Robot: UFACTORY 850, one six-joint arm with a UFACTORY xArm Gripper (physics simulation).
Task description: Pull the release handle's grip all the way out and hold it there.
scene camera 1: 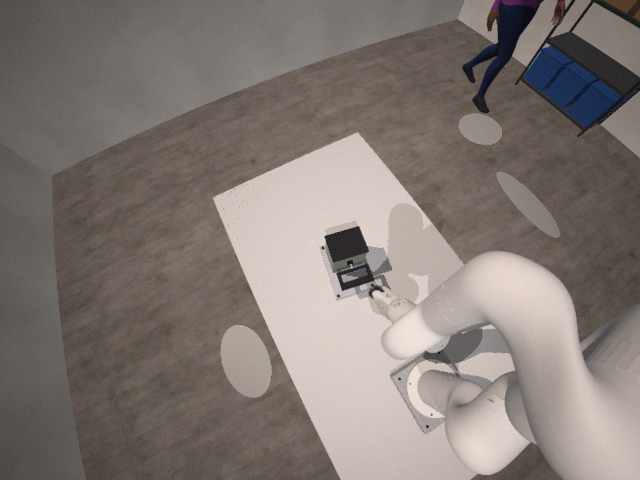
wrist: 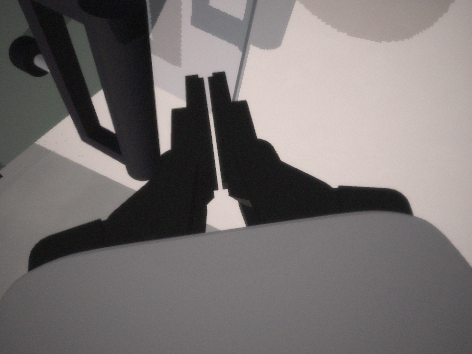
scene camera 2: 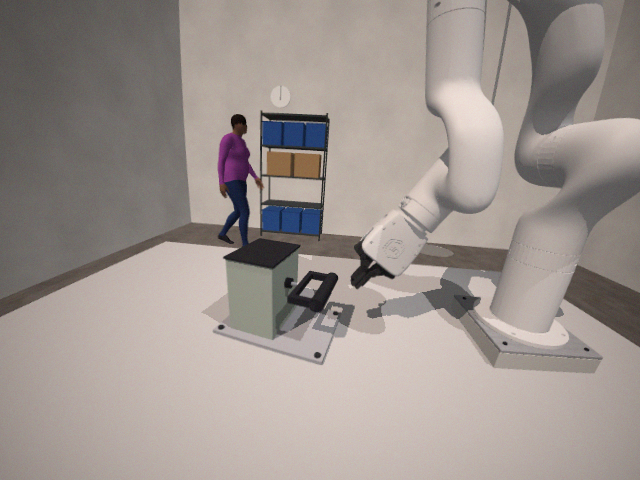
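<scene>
The release handle's black grip [scene camera 1: 369, 273] [scene camera 2: 323, 292] [wrist: 122, 95] is a rectangular loop with a thick round outer bar. It stands close to the green box [scene camera 1: 341, 264] [scene camera 2: 251, 297] [wrist: 15, 105] with the black top; a short piece of the pale rod [scene camera 2: 293, 283] [wrist: 42, 63] shows between the loop and the black collar on the box. My gripper [scene camera 2: 355, 282] [wrist: 209, 103] is shut and empty, its fingertips together. It is apart from the grip, on the robot's side of the round bar. In the wrist view the bar is left of the fingers.
The box stands on a grey base plate [scene camera 1: 331, 285] [scene camera 2: 295, 348] with dark bolts, on the white table [scene camera 1: 289, 227] [scene camera 2: 180, 403]. The arm's base plate [scene camera 1: 424, 426] [scene camera 2: 547, 361] is to the right in the second scene view. A person [scene camera 1: 504, 46] [scene camera 2: 235, 162] and a shelf unit [scene camera 2: 294, 147] are beyond the table.
</scene>
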